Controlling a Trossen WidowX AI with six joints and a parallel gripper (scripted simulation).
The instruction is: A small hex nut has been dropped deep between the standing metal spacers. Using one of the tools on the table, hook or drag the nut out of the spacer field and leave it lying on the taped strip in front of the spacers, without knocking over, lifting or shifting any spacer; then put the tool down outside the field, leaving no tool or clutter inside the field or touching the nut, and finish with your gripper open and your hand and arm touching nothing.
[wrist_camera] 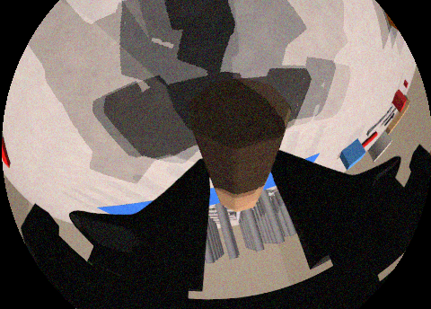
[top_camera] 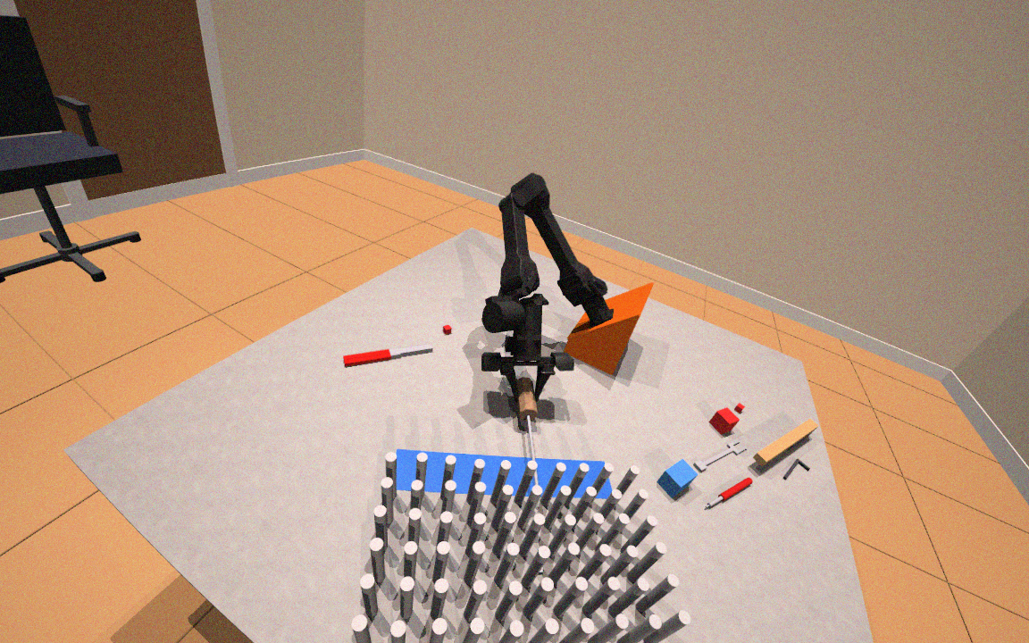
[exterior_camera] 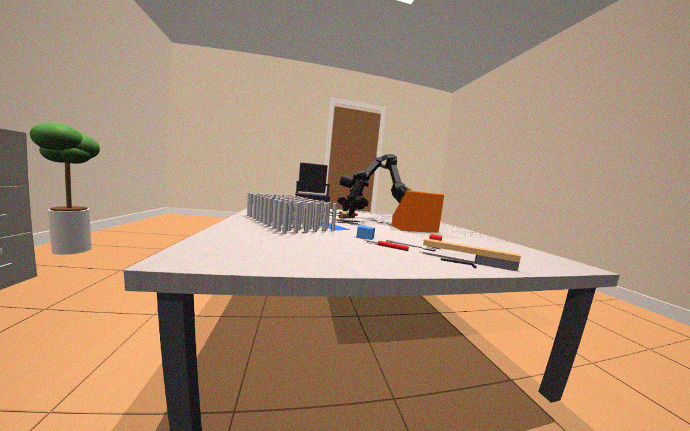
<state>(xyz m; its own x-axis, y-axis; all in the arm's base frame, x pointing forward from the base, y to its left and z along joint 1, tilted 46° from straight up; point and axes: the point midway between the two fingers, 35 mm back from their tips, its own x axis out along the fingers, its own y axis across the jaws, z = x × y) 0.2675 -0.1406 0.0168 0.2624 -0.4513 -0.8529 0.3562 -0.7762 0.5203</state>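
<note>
Right now the blue taped strip is 16 cm ahead of my gripper tip, 3 cm below it and 2 cm to the left of it. Also, from my gripper tip: blue cube 33 cm to the left, 4 cm ahead, 1 cm below; then red screwdriver 43 cm to the left, 3 cm below, 3 cm ahead; then hook tool 9 cm ahead, 4 cm to the left.
</note>
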